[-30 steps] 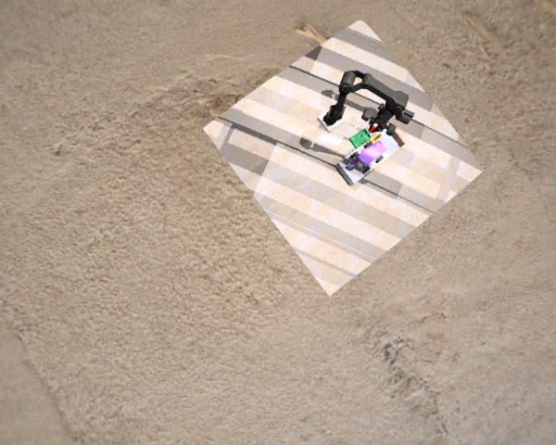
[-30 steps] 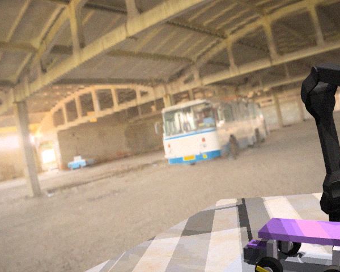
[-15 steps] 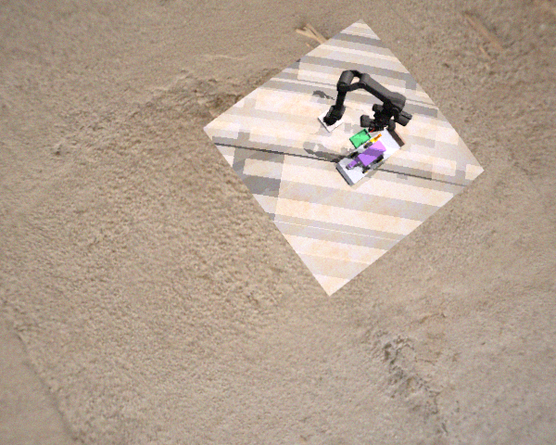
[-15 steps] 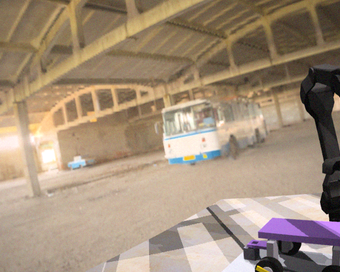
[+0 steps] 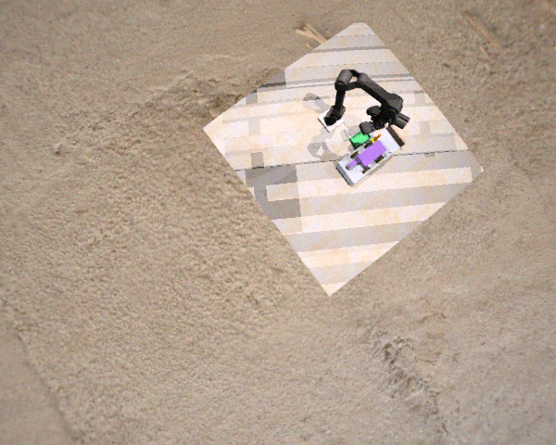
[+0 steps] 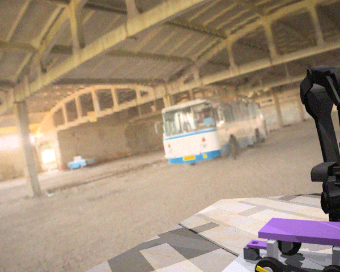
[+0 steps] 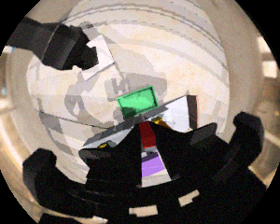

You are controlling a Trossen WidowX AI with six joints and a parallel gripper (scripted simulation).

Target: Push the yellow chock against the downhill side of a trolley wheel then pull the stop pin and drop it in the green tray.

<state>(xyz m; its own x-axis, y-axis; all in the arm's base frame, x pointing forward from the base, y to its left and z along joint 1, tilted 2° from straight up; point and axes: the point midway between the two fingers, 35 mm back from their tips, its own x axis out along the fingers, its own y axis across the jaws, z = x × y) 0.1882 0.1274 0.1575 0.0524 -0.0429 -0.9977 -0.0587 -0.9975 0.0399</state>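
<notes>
Right now the yellow chock is 50 mm ahead of my gripper tip, 30 mm to the left of it and 50 mm below it. Also, from my gripper tip: purple-decked trolley (120 mm ahead, 60 mm to the right, 30 mm below); grey ramp (120 mm ahead, 60 mm to the right, 90 mm below); red-headed stop pin (right at my gripper tip).
</notes>
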